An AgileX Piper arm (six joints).
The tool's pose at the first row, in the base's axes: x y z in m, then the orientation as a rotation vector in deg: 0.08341, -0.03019, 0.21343, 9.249, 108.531, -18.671
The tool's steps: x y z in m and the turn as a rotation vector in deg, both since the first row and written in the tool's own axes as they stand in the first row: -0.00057, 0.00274, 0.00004, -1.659, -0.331, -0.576; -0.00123, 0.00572, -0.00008, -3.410, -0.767, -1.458; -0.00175, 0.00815, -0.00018, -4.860, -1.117, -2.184; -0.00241, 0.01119, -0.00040, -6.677, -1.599, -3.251; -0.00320, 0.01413, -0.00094, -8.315, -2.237, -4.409
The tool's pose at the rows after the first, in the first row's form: 0.08438, -0.02757, 0.21355, 7.531, 108.497, -17.491; 0.08530, -0.02466, 0.21378, 5.446, 108.389, -16.432; 0.08604, -0.02229, 0.21394, 3.728, 108.291, -15.550; 0.08688, -0.01930, 0.21419, 1.423, 108.119, -14.551; 0.08746, -0.01630, 0.21467, -0.869, 107.758, -13.788
